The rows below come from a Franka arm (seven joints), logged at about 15 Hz.
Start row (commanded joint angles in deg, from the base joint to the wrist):
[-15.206 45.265 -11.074 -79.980 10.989 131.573 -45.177]
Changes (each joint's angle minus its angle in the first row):
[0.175 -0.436 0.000 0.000 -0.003 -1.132 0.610]
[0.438 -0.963 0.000 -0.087 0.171 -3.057 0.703]
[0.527 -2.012 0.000 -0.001 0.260 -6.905 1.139]
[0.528 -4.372 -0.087 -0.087 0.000 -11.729 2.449]
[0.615 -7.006 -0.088 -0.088 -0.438 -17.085 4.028]
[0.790 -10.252 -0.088 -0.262 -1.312 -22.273 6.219]
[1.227 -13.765 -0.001 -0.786 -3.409 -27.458 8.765]
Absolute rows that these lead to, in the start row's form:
[-15.031 44.829 -11.074 -79.980 10.986 130.441 -44.567]
[-14.768 44.302 -11.074 -80.067 11.160 128.516 -44.474]
[-14.679 43.253 -11.074 -79.981 11.249 124.668 -44.038]
[-14.678 40.893 -11.161 -80.067 10.989 119.844 -42.728]
[-14.591 38.259 -11.162 -80.068 10.551 114.488 -41.149]
[-14.416 35.013 -11.162 -80.242 9.677 109.300 -38.958]
[-13.979 31.500 -11.075 -80.766 7.580 104.115 -36.412]

